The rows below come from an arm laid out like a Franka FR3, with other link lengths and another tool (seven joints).
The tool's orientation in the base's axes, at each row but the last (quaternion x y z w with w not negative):
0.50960 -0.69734 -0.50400 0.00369
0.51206 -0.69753 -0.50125 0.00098
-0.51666 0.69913 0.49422 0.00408
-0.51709 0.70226 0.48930 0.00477
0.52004 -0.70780 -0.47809 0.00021
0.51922 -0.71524 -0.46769 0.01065
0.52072 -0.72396 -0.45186 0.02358
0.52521 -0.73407 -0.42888 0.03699
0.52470 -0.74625 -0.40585 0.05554
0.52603 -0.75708 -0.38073 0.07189
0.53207 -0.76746 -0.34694 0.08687
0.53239 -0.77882 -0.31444 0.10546
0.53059 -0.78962 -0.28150 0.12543
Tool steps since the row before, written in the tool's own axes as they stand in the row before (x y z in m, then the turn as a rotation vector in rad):
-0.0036 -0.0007 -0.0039 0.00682 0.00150 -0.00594
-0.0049 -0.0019 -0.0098 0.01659 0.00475 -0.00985
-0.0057 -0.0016 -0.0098 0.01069 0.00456 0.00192
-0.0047 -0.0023 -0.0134 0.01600 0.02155 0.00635
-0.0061 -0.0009 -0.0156 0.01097 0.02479 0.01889
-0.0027 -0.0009 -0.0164 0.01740 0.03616 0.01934
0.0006 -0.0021 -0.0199 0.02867 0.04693 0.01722
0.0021 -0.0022 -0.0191 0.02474 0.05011 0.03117
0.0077 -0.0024 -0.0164 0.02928 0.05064 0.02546
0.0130 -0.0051 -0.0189 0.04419 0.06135 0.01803
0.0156 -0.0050 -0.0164 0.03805 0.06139 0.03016
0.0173 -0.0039 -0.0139 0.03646 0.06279 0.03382
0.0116 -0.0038 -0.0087 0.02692 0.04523 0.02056
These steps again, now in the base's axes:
0.0042 -0.0001 0.0033 -0.00126 -0.00907 0.00051
0.0087 -0.0033 0.0061 -0.00621 -0.01887 -0.00027
0.0088 -0.0027 0.0069 -0.00926 -0.00645 -0.00337
0.0106 -0.0059 0.0078 -0.02637 -0.00744 0.00319
0.0112 -0.0061 0.0109 -0.03268 0.00475 0.00108
0.0101 -0.0088 0.0099 -0.04420 0.00047 0.00553
0.0113 -0.0131 0.0101 -0.05617 -0.00907 0.00917
0.0103 -0.0131 0.0097 -0.06381 0.00258 0.00408
0.0067 -0.0156 0.0067 -0.06331 -0.00424 0.00667
0.0077 -0.0213 0.0061 -0.07397 -0.01897 0.01450
0.0055 -0.0219 0.0054 -0.07752 -0.00824 0.00695
0.0028 -0.0217 0.0055 -0.07977 -0.00511 0.00521
0.0025 -0.0143 0.0037 -0.05584 -0.00546 0.00676

